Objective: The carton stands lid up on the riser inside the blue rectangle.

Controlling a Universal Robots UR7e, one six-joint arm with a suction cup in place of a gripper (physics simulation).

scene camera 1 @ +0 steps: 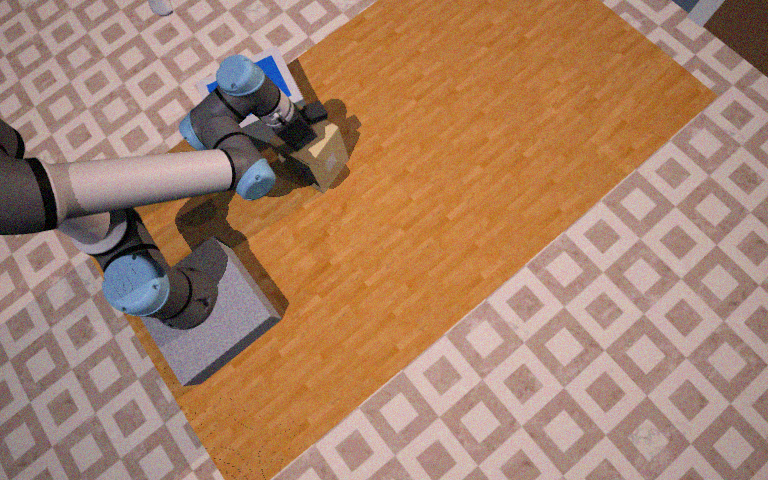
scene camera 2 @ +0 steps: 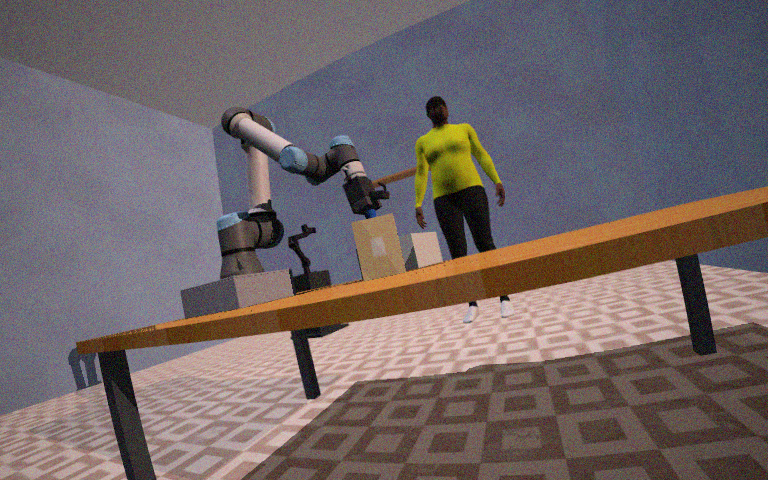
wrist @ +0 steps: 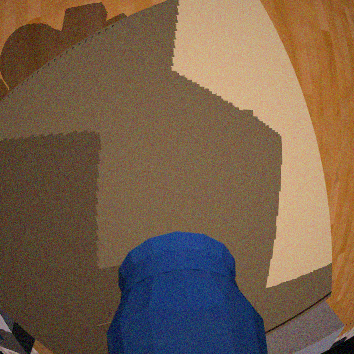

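Pixels of known places: hand, its tool point: (scene camera 2: 373, 223) (wrist: 172, 250); arm's base, origin of its link: (scene camera 1: 186, 298) (scene camera 2: 243, 278).
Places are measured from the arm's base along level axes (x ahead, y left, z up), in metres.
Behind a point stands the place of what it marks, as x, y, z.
The tan carton (scene camera 1: 335, 158) {0.496, 0.141, -0.012} (scene camera 2: 390, 254) {0.506, 0.146, -0.033} (wrist: 195, 165) {0.486, 0.173, 0.084} stands upright on the table beside the riser, with a pale label on one side. A thin dark line runs near one edge of its top face. Which face is the lid I cannot tell. My gripper, a blue suction cup (scene camera 2: 370, 213) (wrist: 180, 290), is pressed on the carton's top face near an edge and is shut on it. The cup is hidden in scene camera 1. The pale riser (scene camera 1: 286, 73) {0.499, 0.420, 0.028} (scene camera 2: 428, 249) {0.510, 0.425, -0.036} bears the blue rectangle (scene camera 1: 271, 70) {0.468, 0.452, 0.028}, partly hidden by my arm.
My arm's grey pedestal block (scene camera 1: 226, 333) {0.053, -0.128, 0.000} (scene camera 2: 263, 287) {0.149, -0.038, -0.047} (wrist: 305, 332) {0.154, -0.069, -0.031} stands on the wooden table (scene camera 1: 453, 169) {0.766, -0.022, -0.093} (scene camera 2: 509, 263) {0.908, -0.324, -0.093}. The riser is close to the carton, near the table edge. A person in yellow (scene camera 2: 453, 158) and a small dark arm (scene camera 2: 303, 257) are behind the table.
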